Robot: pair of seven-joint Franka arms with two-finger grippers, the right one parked.
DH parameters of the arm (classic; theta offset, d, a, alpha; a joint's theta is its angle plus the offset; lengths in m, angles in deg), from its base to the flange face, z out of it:
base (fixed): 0 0 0 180
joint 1: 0 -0.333 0 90
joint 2: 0 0 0 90
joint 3: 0 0.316 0.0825 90
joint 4: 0 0 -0.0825 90
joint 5: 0 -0.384 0 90
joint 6: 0 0 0.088 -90
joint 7: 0 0.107 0 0
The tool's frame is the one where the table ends.
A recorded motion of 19 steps. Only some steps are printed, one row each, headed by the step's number.
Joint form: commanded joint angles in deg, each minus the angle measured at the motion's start. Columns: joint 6, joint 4, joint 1, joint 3, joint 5, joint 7, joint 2.
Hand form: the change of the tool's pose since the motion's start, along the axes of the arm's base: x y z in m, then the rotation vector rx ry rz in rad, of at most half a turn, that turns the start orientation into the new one. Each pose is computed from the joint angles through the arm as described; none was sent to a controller.
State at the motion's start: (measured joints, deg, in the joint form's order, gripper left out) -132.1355 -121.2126 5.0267 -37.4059 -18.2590 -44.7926 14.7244
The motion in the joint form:
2: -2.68 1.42 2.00 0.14 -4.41 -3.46 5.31
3: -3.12 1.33 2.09 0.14 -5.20 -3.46 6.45
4: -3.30 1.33 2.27 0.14 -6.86 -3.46 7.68
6: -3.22 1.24 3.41 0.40 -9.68 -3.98 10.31
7: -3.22 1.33 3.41 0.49 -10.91 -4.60 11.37
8: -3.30 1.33 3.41 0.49 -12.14 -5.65 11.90
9: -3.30 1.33 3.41 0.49 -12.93 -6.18 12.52
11: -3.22 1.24 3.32 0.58 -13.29 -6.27 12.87
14: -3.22 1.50 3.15 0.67 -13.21 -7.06 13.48
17: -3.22 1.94 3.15 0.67 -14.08 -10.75 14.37
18: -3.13 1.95 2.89 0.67 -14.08 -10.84 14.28
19: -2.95 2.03 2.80 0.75 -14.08 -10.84 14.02
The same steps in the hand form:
2: -0.0048 -0.0211 -0.0289 -0.0141 0.0013 -0.0244
3: -0.0063 -0.0220 -0.0382 -0.0117 0.0104 -0.0366
4: -0.0084 -0.0233 -0.0480 -0.0005 0.0137 -0.0606
6: -0.0182 -0.0285 -0.0707 0.0267 0.0326 -0.1036
7: -0.0185 -0.0278 -0.0789 0.0356 0.0369 -0.1070
8: -0.0191 -0.0277 -0.0831 0.0422 0.0319 -0.1048
9: -0.0201 -0.0274 -0.0881 0.0477 0.0342 -0.1060
11: -0.0201 -0.0256 -0.0918 0.0533 0.0383 -0.1066
14: -0.0179 -0.0243 -0.0954 0.0511 0.0454 -0.0864
17: -0.0168 -0.0253 -0.0999 0.0505 0.0415 -0.0316
18: -0.0148 -0.0233 -0.0992 0.0515 0.0404 -0.0253
19: -0.0128 -0.0220 -0.0971 0.0535 0.0362 -0.0218

